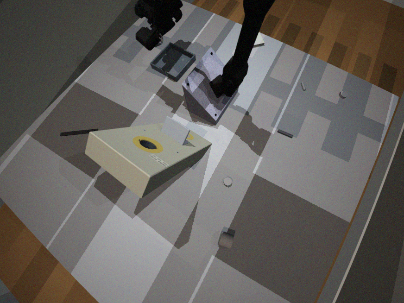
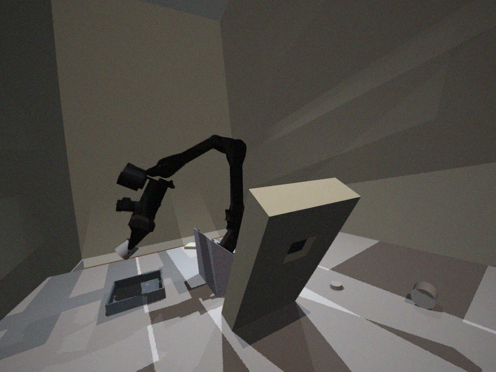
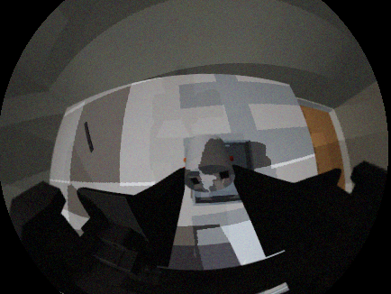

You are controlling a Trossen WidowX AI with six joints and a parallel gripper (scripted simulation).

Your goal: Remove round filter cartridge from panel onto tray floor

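The dark tray is 160 mm below my gripper tip, 50 mm behind it and 10 mm to the right of it. From my gripper tip the other things lie so: service panel 320 mm to the left, 280 mm ahead, 10 mm below; then round grey filter cartridge right at my gripper tip; then cream block 410 mm behind, 200 mm to the left, 160 mm below.
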